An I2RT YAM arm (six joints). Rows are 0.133 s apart.
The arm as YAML. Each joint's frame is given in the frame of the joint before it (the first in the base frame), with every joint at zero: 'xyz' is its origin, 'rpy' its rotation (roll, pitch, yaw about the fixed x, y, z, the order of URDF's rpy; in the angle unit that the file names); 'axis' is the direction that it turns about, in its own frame. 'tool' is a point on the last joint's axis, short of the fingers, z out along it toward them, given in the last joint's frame.
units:
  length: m
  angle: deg
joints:
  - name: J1
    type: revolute
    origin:
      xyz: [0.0, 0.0, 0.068]
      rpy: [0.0, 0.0, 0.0]
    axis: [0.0, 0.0, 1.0]
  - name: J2
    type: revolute
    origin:
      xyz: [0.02, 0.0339, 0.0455]
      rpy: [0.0, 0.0, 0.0]
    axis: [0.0, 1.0, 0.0]
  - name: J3
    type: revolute
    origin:
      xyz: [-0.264, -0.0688, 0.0]
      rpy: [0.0, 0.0, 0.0]
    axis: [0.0, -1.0, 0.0]
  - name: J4
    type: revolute
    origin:
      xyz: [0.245, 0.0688, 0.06]
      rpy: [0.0, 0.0, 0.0]
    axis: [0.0, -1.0, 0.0]
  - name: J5
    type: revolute
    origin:
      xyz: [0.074, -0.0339, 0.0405]
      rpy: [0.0, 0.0, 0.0]
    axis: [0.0, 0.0, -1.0]
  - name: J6
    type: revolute
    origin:
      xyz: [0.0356, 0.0, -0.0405]
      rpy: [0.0, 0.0, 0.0]
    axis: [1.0, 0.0, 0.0]
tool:
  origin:
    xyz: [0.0, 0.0, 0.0]
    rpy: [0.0, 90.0, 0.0]
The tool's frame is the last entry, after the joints.
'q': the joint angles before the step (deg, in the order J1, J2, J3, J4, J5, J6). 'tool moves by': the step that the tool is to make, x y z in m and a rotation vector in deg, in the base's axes. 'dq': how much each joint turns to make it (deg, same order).
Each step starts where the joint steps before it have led.
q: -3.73, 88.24, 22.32, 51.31, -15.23, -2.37
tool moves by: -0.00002, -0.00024, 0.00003, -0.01, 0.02, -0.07
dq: -0.05, -0.02, 0.01, -0.05, 0.02, -0.01
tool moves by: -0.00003, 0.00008, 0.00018, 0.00, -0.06, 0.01
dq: 0.02, -0.03, -0.01, 0.03, 0.01, 0.01
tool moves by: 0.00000, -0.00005, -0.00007, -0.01, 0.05, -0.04
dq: -0.01, 0.00, 0.01, -0.06, 0.04, 0.00
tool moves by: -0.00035, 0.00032, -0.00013, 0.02, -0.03, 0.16
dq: 0.05, -0.03, -0.09, 0.09, -0.11, -0.01
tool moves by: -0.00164, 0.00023, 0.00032, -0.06, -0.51, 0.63
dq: -0.06, -0.24, -0.43, 0.65, -0.66, -0.20
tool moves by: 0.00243, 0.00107, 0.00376, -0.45, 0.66, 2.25
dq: 0.00, -0.82, 1.20, -2.97, -2.05, -1.09
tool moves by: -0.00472, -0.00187, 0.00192, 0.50, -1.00, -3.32
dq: -0.08, -1.22, -1.26, 1.40, 2.99, 1.41
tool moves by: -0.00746, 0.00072, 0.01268, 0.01, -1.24, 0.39
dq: -0.01, -4.91, -0.49, -3.18, -0.41, 0.00
